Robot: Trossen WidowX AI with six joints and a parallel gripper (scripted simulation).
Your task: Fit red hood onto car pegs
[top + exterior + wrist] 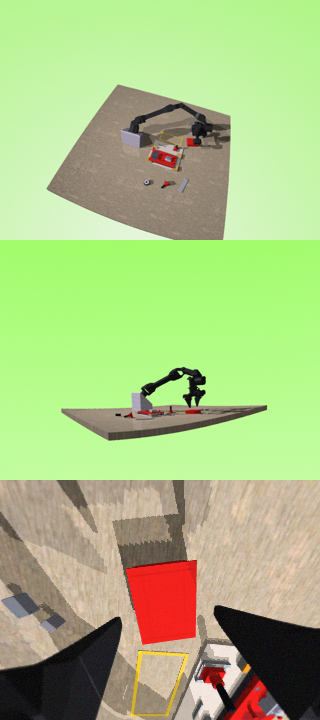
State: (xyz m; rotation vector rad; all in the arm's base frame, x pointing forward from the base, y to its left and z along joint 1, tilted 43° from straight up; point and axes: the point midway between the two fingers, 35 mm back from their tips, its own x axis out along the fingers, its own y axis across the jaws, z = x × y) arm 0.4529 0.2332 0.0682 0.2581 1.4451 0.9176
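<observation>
Right now my gripper tip is 3 cm above the red hood. From my gripper tip the other things lie so: small wheel (51 cm to the right, 20 cm behind, 4 cm below); grey engine block (26 cm to the right, 13 cm behind, 2 cm below).
</observation>
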